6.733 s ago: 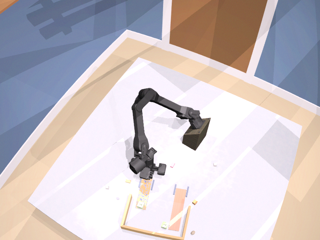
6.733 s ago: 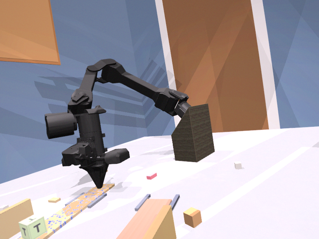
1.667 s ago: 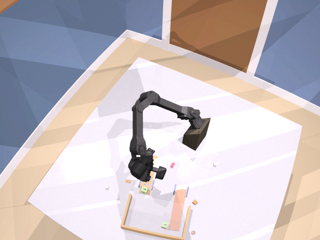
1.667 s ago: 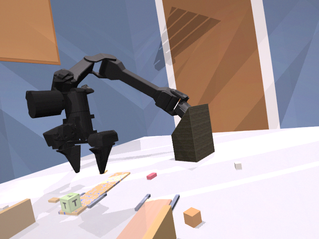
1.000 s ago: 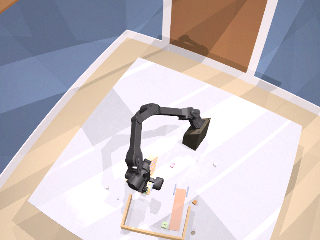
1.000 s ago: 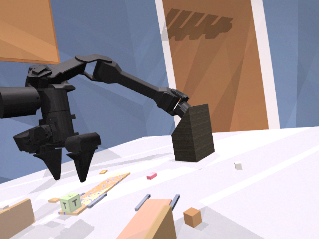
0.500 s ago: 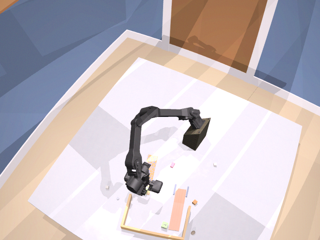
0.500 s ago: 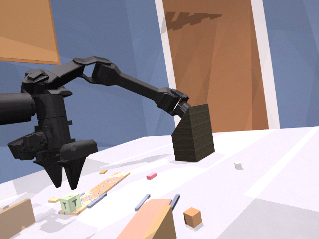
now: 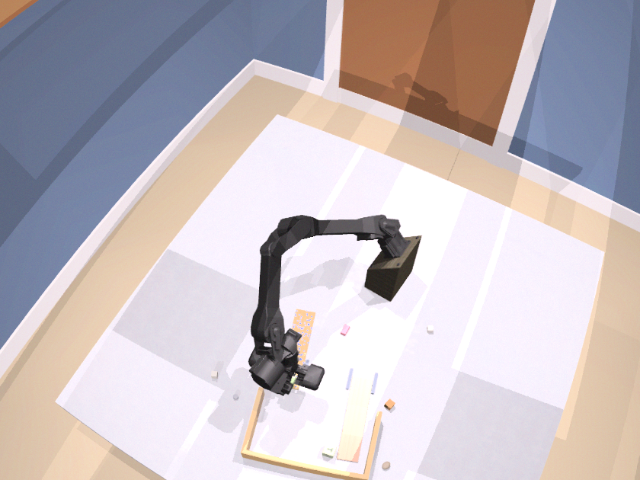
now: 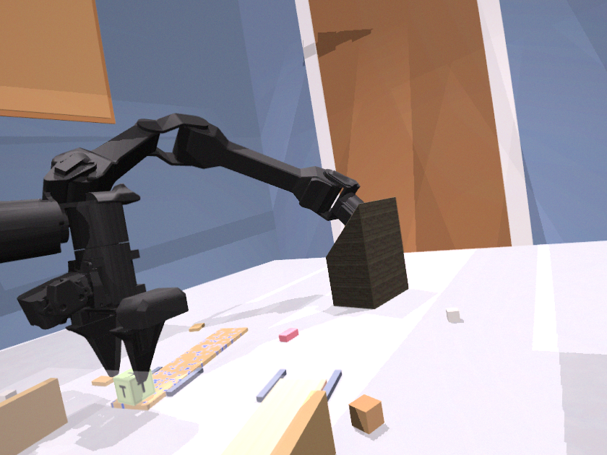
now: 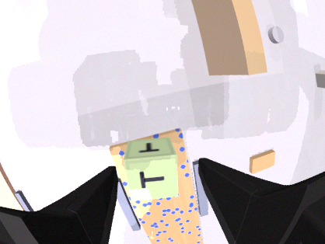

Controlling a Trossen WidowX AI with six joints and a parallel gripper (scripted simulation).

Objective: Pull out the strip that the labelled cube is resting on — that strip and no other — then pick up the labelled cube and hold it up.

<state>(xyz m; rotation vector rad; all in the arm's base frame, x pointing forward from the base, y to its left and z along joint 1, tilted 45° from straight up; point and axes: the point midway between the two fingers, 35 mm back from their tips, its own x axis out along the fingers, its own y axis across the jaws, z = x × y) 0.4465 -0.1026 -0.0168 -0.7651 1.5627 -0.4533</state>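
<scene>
Right now my gripper tip is 22 cm past the pink block, 4 cm to the right of it and 3 cm above it. Also, from my gripper tip: orange cube 9 cm behind, 26 cm to the left, 2 cm below.
</scene>
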